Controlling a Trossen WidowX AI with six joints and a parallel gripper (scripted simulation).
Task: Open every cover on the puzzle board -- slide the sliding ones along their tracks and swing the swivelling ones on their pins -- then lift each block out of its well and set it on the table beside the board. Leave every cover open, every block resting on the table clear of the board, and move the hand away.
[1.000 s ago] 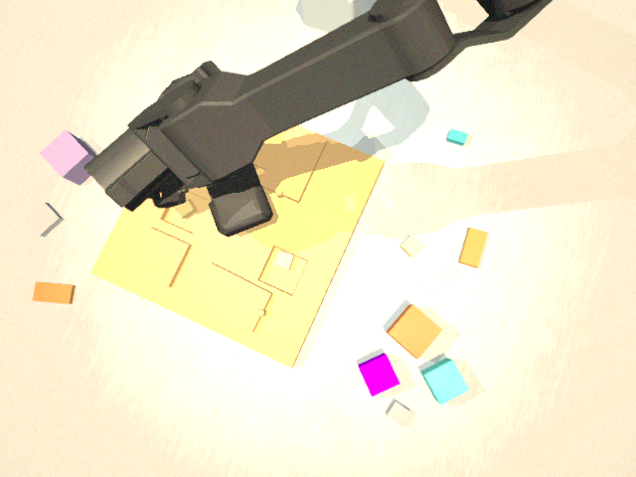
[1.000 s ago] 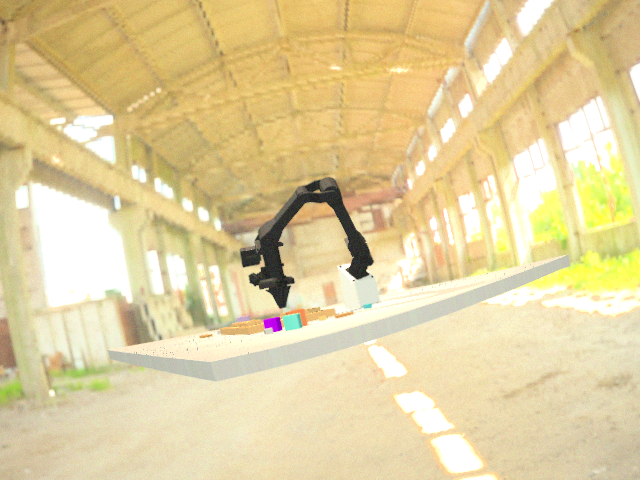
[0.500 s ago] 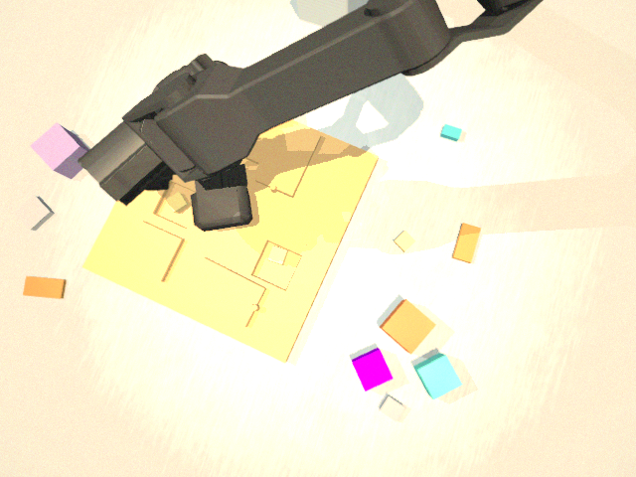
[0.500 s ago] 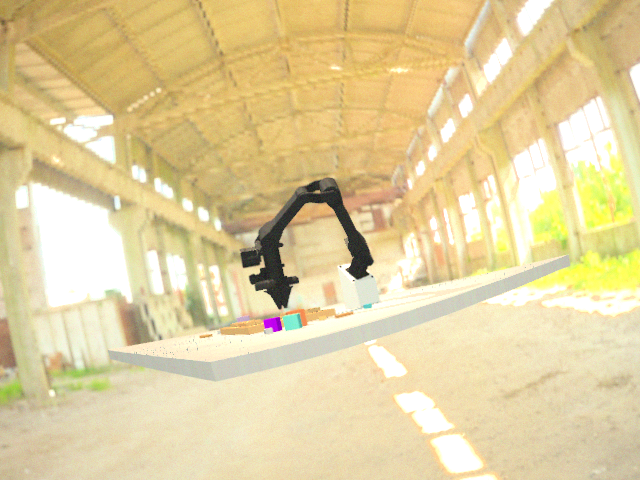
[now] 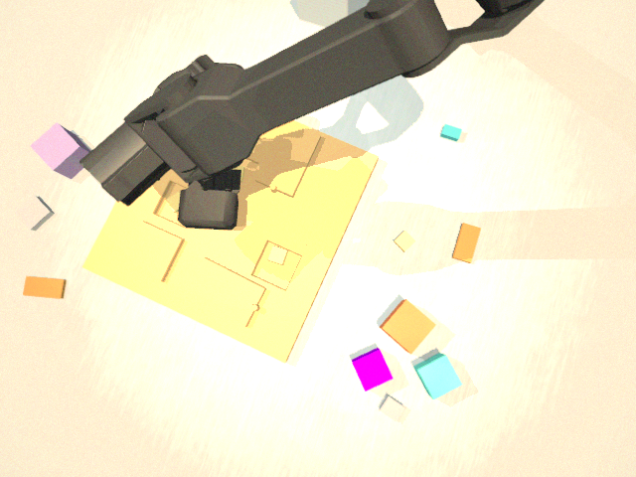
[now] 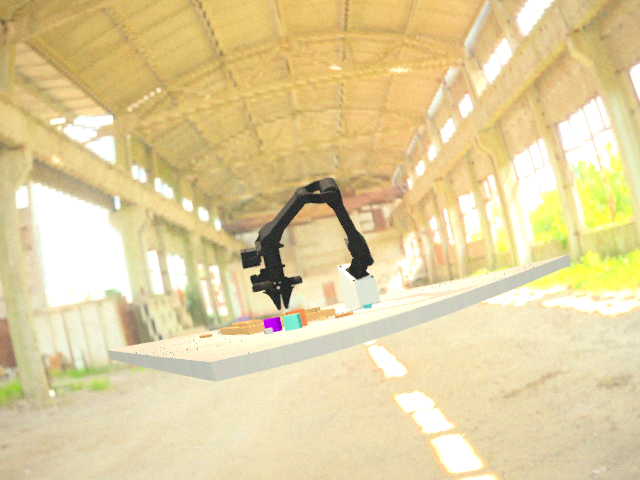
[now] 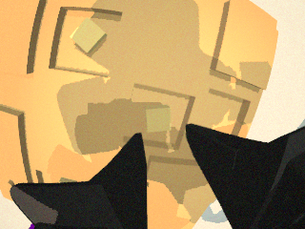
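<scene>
The yellow puzzle board lies 4 cm ahead of my gripper tip, 1 cm to the right of it and 3 cm below it. Also, from my gripper tip: orange cube: 15 cm ahead, 26 cm to the left, 3 cm below; lilac block: 2 cm ahead, 23 cm to the right, 3 cm below; cyan piece: 12 cm behind, 27 cm to the left, 4 cm below.
</scene>
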